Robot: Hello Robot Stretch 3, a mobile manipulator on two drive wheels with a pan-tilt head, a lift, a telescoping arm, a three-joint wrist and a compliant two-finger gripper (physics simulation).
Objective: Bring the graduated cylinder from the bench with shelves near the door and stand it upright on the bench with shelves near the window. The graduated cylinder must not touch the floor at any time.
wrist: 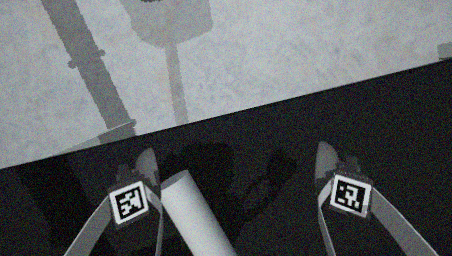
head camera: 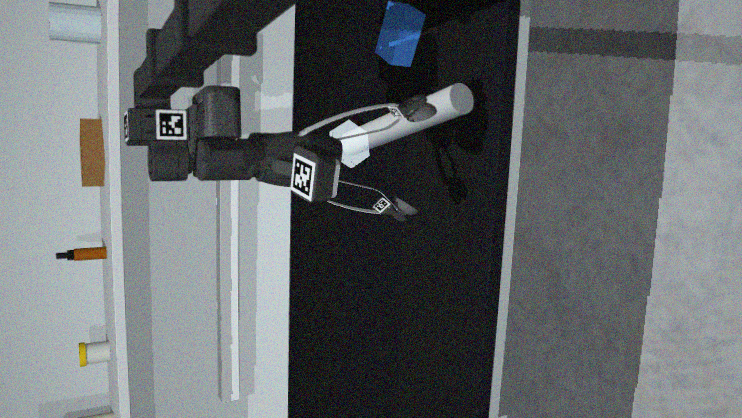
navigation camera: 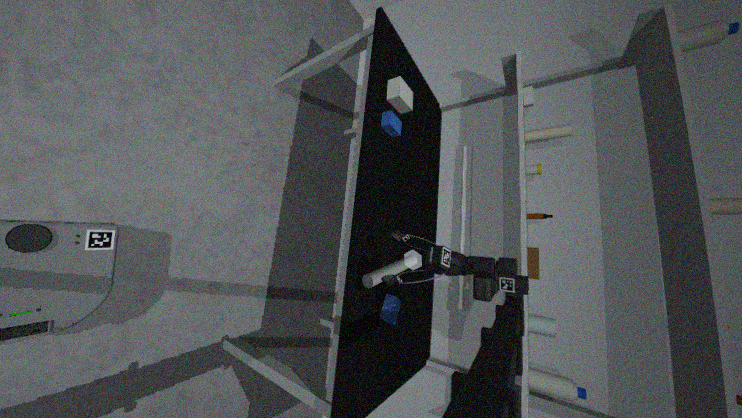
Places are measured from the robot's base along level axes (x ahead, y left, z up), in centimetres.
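Pixels of known places: gripper, fingertip midpoint: (head camera: pixel 425 160) (navigation camera: pixel 386 256); robot's base at its link origin: (navigation camera: pixel 30 236).
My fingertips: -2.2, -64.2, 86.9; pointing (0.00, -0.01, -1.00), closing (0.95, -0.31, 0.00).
For each thing: its top centre in the pictures, then the offset to it from my fingertips, as dx, dy, dz. "spot": a spot on its surface instead. Level surfaces: height alone.
- graduated cylinder at a spot on its surface: (head camera: pixel 445 103) spot: -8.2, -3.4, -6.1
- black bench top at its surface level: dz -10.7
- white box at its top centre: (navigation camera: pixel 406 93) +64.3, -21.2, -4.9
- brown box at a spot on its surface: (head camera: pixel 91 152) spot: -3.9, -55.4, +37.3
- orange item at a spot on its surface: (head camera: pixel 89 253) spot: +15.7, -59.6, +38.2
- yellow-capped jar at a spot on its surface: (head camera: pixel 96 353) spot: +37.6, -66.0, +37.7
The graduated cylinder (head camera: pixel 445 103) (navigation camera: pixel 384 272) (wrist: pixel 197 215) is white with a hexagonal base. It appears to lie on its side on the black bench top (head camera: pixel 363 311) (navigation camera: pixel 394 192) (wrist: pixel 400 115), its round end toward the front edge and its base toward the shelves. My gripper (head camera: pixel 410 158) (navigation camera: pixel 395 258) (wrist: pixel 235 162) is open above the bench. One finger overlaps the cylinder in the head view. In the wrist view the cylinder's end shows just inside the left finger, apart from the right finger. Whether the finger touches it is unclear. Which bench this is cannot be told.
A blue box (head camera: pixel 399 36) (navigation camera: pixel 392 308) lies close beside the cylinder. Another blue box (navigation camera: pixel 390 123) and a white box (navigation camera: pixel 399 93) stand toward the far end. Behind, the shelf holds a brown box (head camera: pixel 91 152), an orange item (head camera: pixel 89 253) and a yellow-capped jar (head camera: pixel 96 353).
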